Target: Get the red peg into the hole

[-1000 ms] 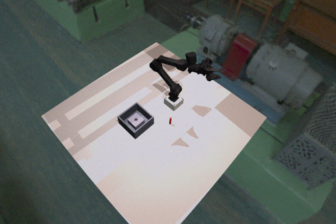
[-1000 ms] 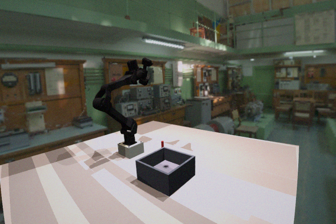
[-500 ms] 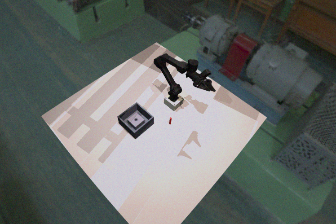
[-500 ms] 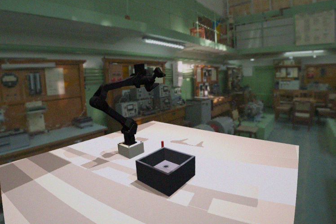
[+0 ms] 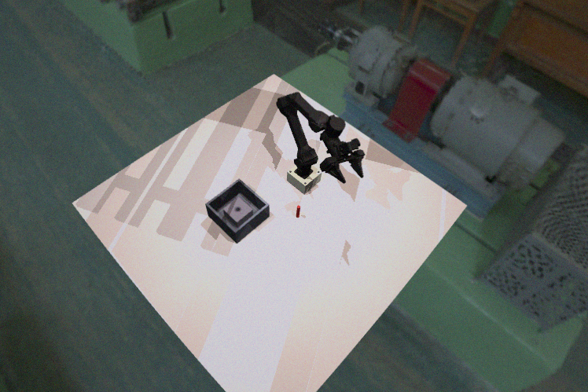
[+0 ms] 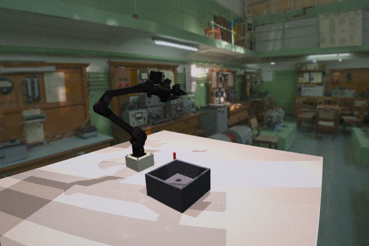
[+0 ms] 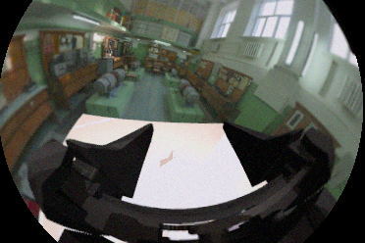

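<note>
The red peg lies 330 mm below my gripper tip, 180 mm to the right of it and 70 mm ahead of it. The rest, counted from my gripper tip: dark box 370 mm to the right, 340 mm below, 240 mm ahead; grey plate 370 mm to the right, 320 mm below, 240 mm ahead.
</note>
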